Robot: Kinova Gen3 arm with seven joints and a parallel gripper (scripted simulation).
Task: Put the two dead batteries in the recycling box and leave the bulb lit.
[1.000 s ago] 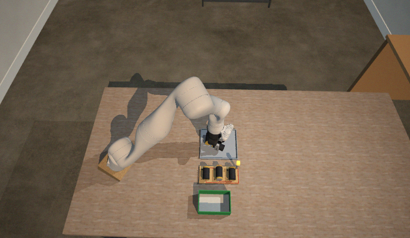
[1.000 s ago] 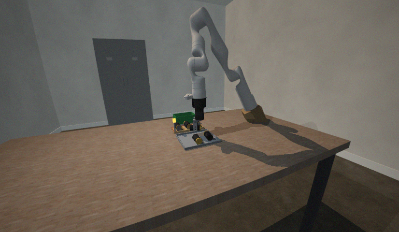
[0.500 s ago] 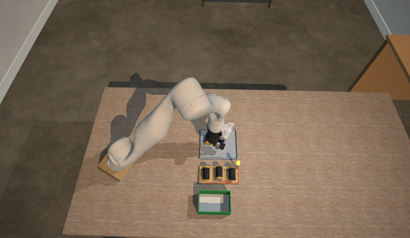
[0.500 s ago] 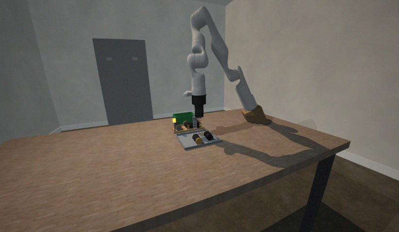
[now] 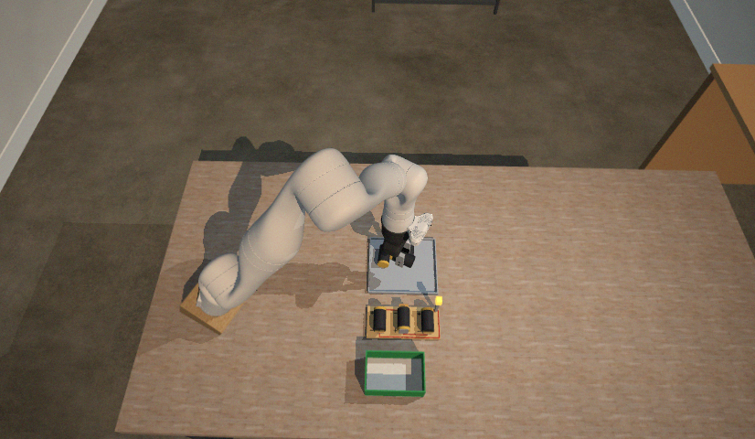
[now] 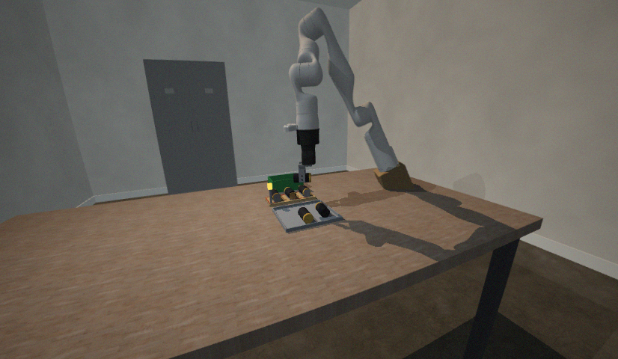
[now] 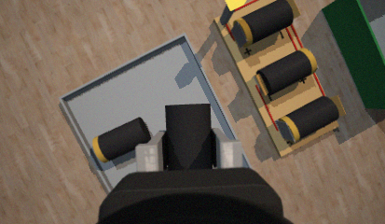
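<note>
Now: the grey tray 13 cm below my hand and 4 cm to the left of it. Round my hand: green recycling box 28 cm to the right, 12 cm below.
</note>
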